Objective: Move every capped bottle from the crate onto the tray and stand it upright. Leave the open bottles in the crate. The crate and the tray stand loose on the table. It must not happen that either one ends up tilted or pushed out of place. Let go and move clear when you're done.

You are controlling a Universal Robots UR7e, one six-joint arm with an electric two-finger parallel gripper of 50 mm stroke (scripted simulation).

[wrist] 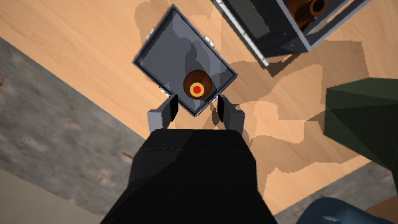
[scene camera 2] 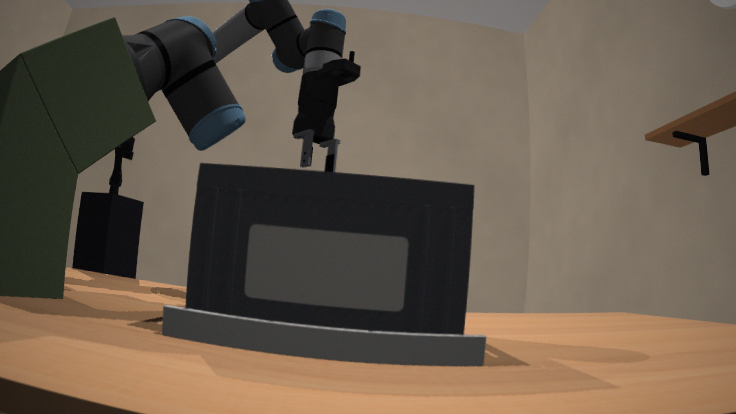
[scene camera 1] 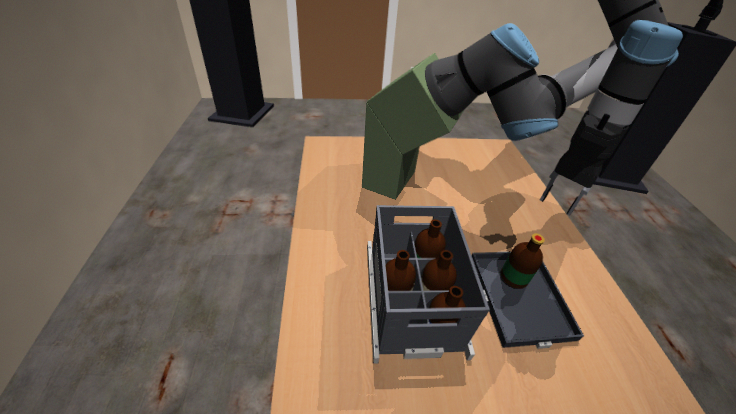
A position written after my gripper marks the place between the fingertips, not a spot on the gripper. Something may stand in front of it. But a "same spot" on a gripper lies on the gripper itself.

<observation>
my gripper: wrist; scene camera 2 317, 170; scene camera 1
dark grey tray: wrist; scene camera 1; not seen in scene camera 2 (hidden by a crate)
same spot on dark grey tray: [scene camera 1: 539, 310] = [wrist: 168, 66]
same spot on my gripper: [wrist: 160, 118] = [scene camera 1: 583, 188]
</observation>
